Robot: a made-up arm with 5 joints.
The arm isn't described. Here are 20 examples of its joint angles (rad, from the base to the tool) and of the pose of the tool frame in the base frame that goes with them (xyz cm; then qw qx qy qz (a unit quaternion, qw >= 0)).
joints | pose
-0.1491 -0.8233 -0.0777 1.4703 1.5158 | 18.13 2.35 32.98 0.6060 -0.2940 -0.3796 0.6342
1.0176 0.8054 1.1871 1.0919 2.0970 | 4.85 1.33 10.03 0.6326 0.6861 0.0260 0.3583
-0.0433 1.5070 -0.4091 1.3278 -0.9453 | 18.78 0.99 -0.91 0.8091 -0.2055 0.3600 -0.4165
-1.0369 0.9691 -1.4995 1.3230 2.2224 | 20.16 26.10 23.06 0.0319 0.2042 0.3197 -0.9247
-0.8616 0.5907 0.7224 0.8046 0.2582 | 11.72 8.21 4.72 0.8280 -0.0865 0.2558 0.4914
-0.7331 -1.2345 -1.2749 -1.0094 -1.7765 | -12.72 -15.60 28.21 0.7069 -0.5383 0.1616 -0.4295
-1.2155 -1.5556 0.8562 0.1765 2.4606 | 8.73 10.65 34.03 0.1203 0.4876 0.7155 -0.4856
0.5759 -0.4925 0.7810 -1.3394 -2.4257 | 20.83 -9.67 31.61 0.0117 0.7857 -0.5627 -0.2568
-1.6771 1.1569 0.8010 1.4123 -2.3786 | 4.75 0.45 8.96 0.5786 -0.6941 -0.3626 -0.2278
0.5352 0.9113 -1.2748 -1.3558 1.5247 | 25.93 -11.83 35.70 0.0661 0.8422 0.5341 0.0336
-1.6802 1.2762 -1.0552 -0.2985 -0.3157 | 0.98 34.78 16.84 0.5374 0.6263 -0.3827 0.4153
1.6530 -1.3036 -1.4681 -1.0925 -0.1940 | 7.59 24.10 22.01 0.5318 0.2667 0.3134 -0.7402
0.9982 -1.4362 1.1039 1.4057 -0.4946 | 11.48 -9.00 19.48 0.6953 -0.0555 -0.2398 -0.6752
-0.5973 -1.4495 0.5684 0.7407 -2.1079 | 13.86 6.38 33.72 0.4664 0.7408 -0.1454 -0.4610
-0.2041 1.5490 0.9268 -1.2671 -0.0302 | 10.70 1.55 -0.55 0.9817 0.0254 -0.1783 0.0615
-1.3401 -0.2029 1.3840 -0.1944 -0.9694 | 8.04 13.84 8.77 0.9453 0.2661 -0.1099 0.1535
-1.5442 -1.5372 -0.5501 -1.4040 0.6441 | 4.24 -20.94 29.66 0.3935 -0.2619 0.5100 0.7186
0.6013 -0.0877 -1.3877 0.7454 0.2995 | 15.35 -6.48 47.09 0.4019 -0.3773 -0.8313 -0.0712
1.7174 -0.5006 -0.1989 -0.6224 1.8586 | 3.68 -13.04 44.96 0.1240 -0.9739 0.1902 0.0057
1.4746 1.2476 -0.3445 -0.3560 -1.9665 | 8.41 -29.09 4.29 0.1510 -0.1308 0.4720 0.8587
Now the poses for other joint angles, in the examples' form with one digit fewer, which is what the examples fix.
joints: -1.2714 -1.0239 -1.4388 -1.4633 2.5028
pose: -1.1 -19.2 27.5 0.266 -0.214 -0.318 -0.885
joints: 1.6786 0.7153 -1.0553 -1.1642 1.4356
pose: 2.9 -24.7 37.2 0.033 -0.999 -0.038 -0.005
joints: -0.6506 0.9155 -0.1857 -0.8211 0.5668
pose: 29.9 19.3 14.2 0.562 0.049 -0.737 0.372
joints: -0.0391 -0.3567 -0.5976 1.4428 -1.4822
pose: 22.4 1.1 35.5 0.630 0.364 -0.364 -0.582
